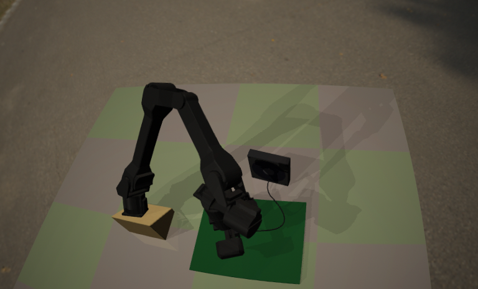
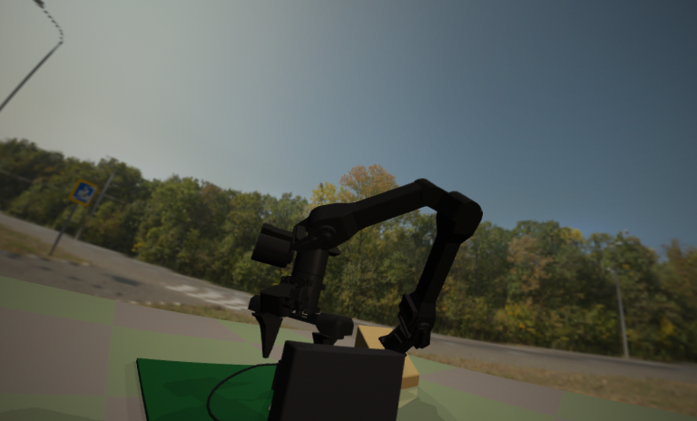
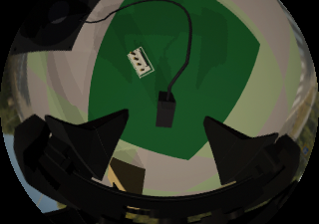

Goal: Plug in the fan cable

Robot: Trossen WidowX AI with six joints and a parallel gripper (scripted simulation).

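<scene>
The black plug is 20 mm below my gripper tip. Round my gripper tip: green board 50 mm below, 50 mm ahead; black fan 180 mm to the left, 100 mm ahead, 20 mm above.
</scene>
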